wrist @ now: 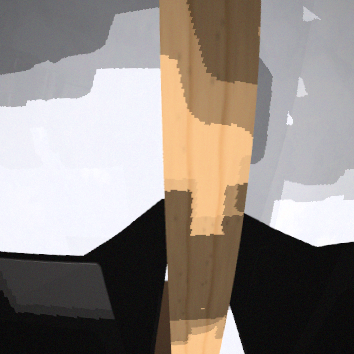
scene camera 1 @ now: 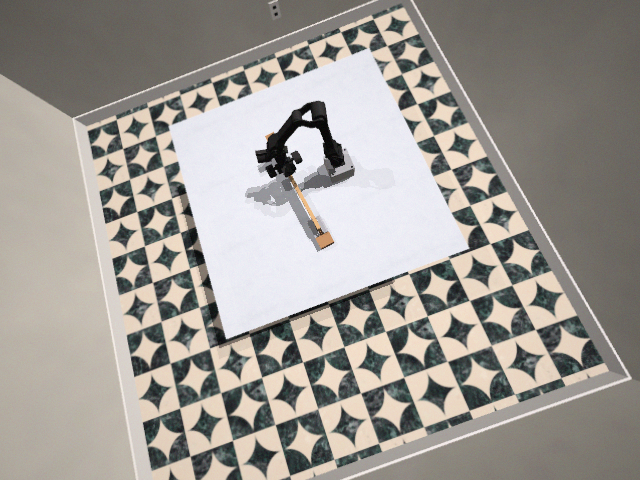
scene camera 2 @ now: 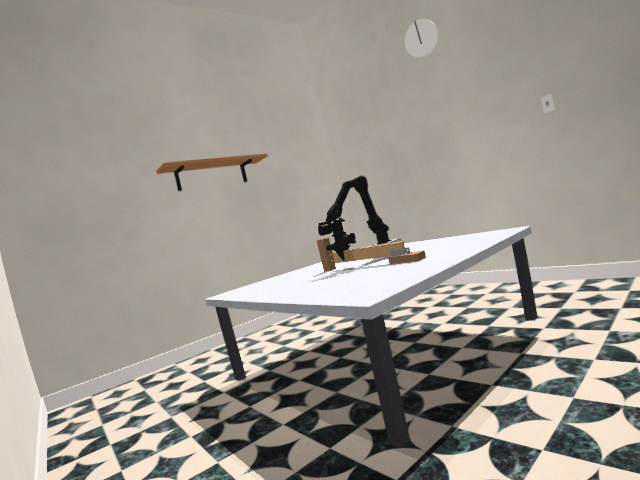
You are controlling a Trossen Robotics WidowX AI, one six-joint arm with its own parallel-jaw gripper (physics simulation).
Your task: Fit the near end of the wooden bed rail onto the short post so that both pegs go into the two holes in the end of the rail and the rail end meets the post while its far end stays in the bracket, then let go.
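Places are measured from the arm's base along level axes (x up, y left, z back), in millimetres.
Where they show: gripper, fingertip midpoint: [wrist: 187, 206] [scene camera 2: 344, 259]; arm's base, origin of the base link: [scene camera 1: 337, 161] [scene camera 2: 384, 242].
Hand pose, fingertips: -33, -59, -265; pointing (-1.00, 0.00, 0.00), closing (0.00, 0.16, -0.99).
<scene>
Things, the pixels of their top centre, and the offset from my fingertips, as dx, dy, dz. "spot": a spot on its surface instead. Level surfaces: height alone.
- long light-wood bed rail, middle of its top: [scene camera 2: 365, 247] [scene camera 1: 298, 191] +50, +150, +24
- metal bracket, surface spot: [scene camera 2: 401, 251] [scene camera 1: 317, 229] spot: +4, +357, +46
- wooden block, middle of its top: [scene camera 2: 406, 253] [scene camera 1: 320, 231] -11, +371, +58
- short post, surface spot: [scene camera 2: 325, 254] spot: +48, -108, -36
- white table, its level: dx -47
The long light-wood bed rail [scene camera 1: 306, 206] [scene camera 2: 374, 251] [wrist: 207, 160] is held on edge by my gripper [scene camera 1: 290, 176] [scene camera 2: 341, 256] [wrist: 187, 206], which is shut on it close to its post-side end. The rail's far end is at the metal bracket [scene camera 1: 320, 231] [scene camera 2: 399, 251] on a wooden block [scene camera 1: 325, 240] [scene camera 2: 408, 258]. The short post [scene camera 1: 269, 136] [scene camera 2: 325, 254] stands upright just beyond my gripper; the arm partly covers it in scene camera 1. The rail's held end is close to the post. Whether they touch, and how the pegs and holes line up, cannot be told.
The white table [scene camera 1: 361, 217] [scene camera 2: 310, 289] carries all of these. The arm's grey base [scene camera 1: 341, 170] stands beside the rail. The arm's shadow falls over the rail and table. A wall shelf [scene camera 2: 211, 163] hangs far behind.
</scene>
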